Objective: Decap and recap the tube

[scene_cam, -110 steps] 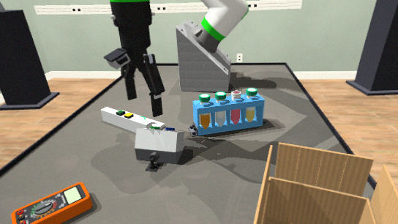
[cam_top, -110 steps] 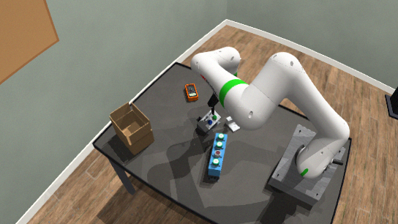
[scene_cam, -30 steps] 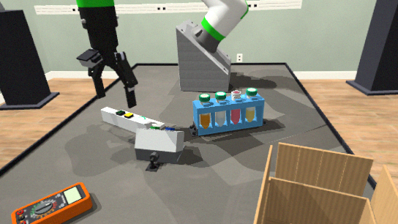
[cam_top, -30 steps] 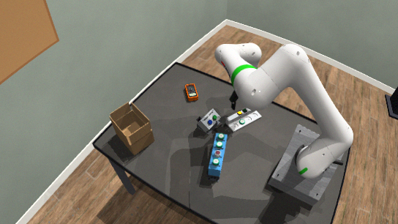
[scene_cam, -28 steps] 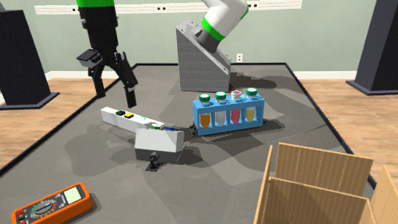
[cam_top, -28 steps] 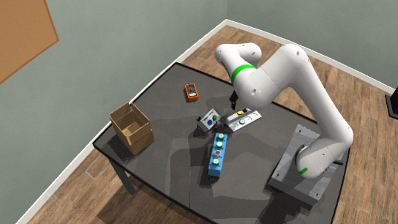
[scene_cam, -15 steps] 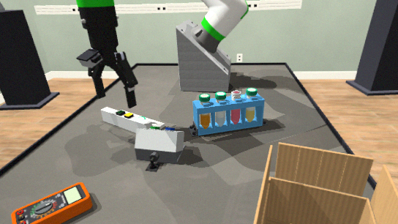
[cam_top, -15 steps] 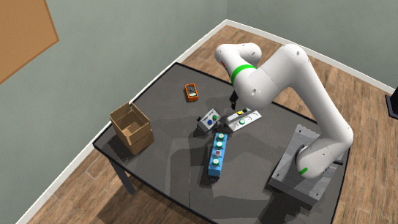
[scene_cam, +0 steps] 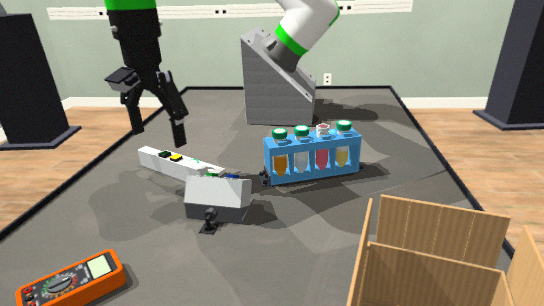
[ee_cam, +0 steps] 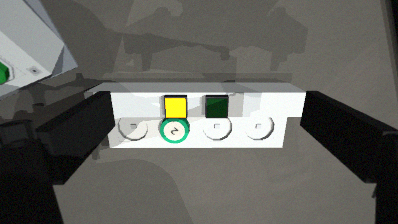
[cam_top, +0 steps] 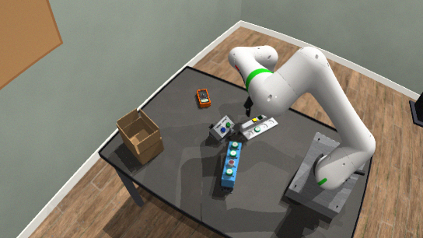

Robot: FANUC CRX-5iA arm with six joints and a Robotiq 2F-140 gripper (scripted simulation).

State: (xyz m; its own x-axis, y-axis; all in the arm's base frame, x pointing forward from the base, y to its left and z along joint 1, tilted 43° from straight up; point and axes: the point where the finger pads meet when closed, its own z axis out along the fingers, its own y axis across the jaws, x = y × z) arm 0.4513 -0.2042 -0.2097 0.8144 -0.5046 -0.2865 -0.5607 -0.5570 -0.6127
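The cap 2 is 90 mm below my hand, 60 mm to the left of it and 30 mm behind it. From my hand the other things lie so: blue key 180 mm to the left, 130 mm ahead, 40 mm below; green key 140 mm to the left, 120 mm ahead, 40 mm below; key housing 160 mm to the left, 150 mm ahead, 50 mm below.
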